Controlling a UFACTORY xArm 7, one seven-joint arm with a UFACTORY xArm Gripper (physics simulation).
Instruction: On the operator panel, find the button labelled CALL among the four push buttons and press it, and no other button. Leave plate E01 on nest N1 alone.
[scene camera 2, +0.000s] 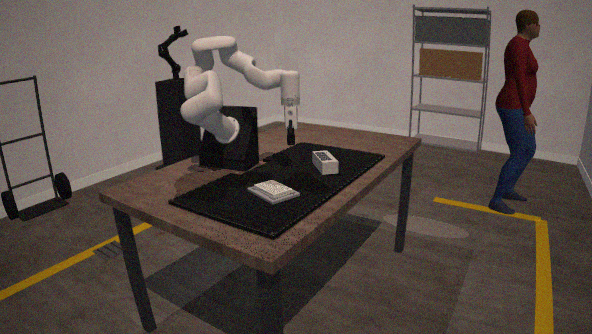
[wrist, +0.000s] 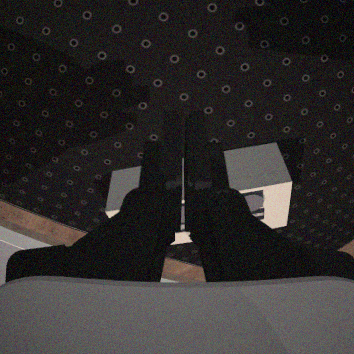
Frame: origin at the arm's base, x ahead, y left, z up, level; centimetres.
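Seen in the pictures: gripper, fingertip midpoint: (scene camera 2: 291, 144) (wrist: 182, 138); arm's base, origin of the base link: (scene camera 2: 227, 130).
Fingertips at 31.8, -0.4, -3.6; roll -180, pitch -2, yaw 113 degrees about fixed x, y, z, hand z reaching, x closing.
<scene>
Pixels of each thing's top centre, then the offset from my fingertips to it, as dx, dy, dz. Level surfaces: height alone.
- operator panel, middle of its top: (wrist: 202, 223) (scene camera 2: 324, 155) +12.2, +7.7, -5.7
- round button, middle of its top: (wrist: 249, 203) +8.1, +10.3, -5.7
- Plate E01, middle of its top: (scene camera 2: 272, 186) +4.3, -26.0, -8.6
- nest N1, middle of its top: (scene camera 2: 273, 189) +4.3, -26.0, -9.6
- black mat, its level: dz -11.2
- brown wooden table, its level: dz -12.5
The operator panel (scene camera 2: 329, 167) (wrist: 257, 167) is a pale box on the black mat. In the wrist view the fingers cover its middle; one round button (wrist: 254, 199) shows partly at right, its label not readable. The CALL label cannot be made out in either view. My gripper (scene camera 2: 291, 143) (wrist: 182, 138) is shut and empty. It points down, above the mat, up and to the left of the panel in the scene view. Plate E01 (scene camera 2: 274, 188), light with a dotted top, sits on nest N1 (scene camera 2: 273, 201) nearer the scene camera; neither shows in the wrist view.
The black mat (scene camera 2: 220, 200) (wrist: 165, 40) with ringed holes lies on the brown wooden table (scene camera 2: 200, 222). A person (scene camera 2: 520, 75) stands beyond the table at right, near a shelf rack (scene camera 2: 412, 75). A hand truck (scene camera 2: 40, 107) stands at left.
</scene>
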